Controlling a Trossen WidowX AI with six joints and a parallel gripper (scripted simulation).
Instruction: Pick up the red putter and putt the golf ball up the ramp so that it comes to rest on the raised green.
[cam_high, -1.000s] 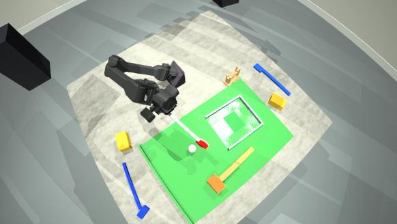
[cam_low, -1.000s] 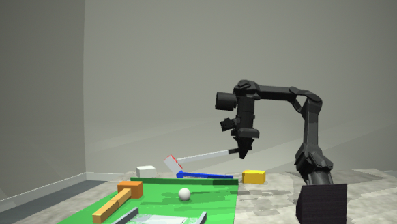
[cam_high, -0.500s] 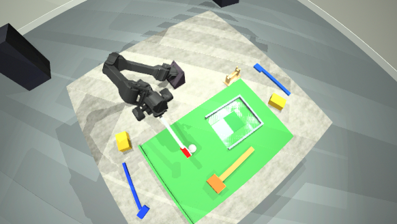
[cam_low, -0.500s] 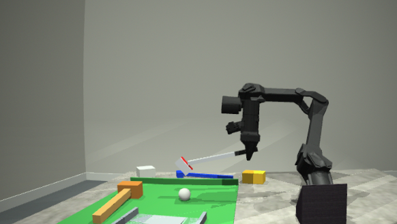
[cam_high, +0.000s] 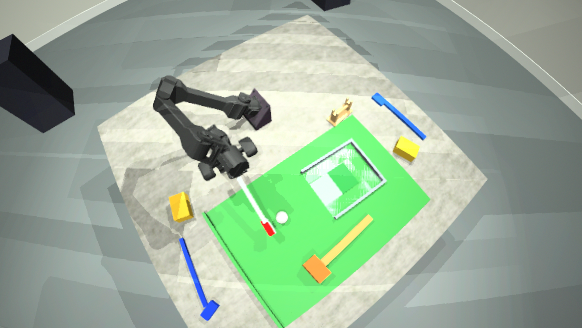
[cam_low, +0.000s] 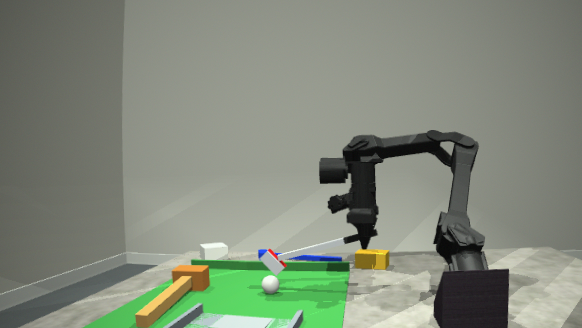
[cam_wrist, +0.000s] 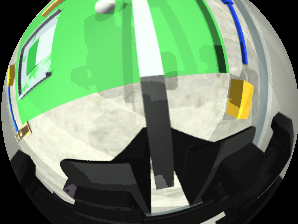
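Right now the red putter is 12 cm ahead of my gripper tip and 1 cm to the left of it. From my gripper tip the other things lie so: green mat (26 cm ahead, 21 cm to the left, 10 cm below); then white golf ball (21 cm ahead, 7 cm to the left, 8 cm below); then wooden stand (4 cm behind, 50 cm to the left, 6 cm below).
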